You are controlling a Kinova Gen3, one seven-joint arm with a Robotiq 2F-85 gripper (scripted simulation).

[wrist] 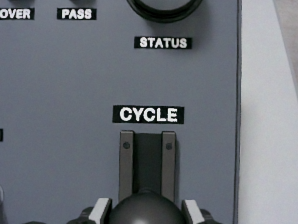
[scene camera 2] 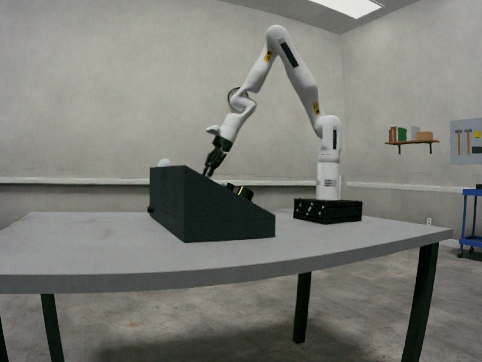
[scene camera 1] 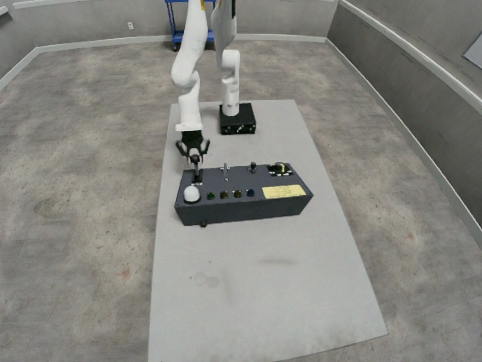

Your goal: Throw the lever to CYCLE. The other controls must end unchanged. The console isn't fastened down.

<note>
I see a dark console (scene camera 2: 194,208).
The dark console also shows in the wrist view (wrist: 164,89) and in scene camera 1 (scene camera 1: 239,195).
</note>
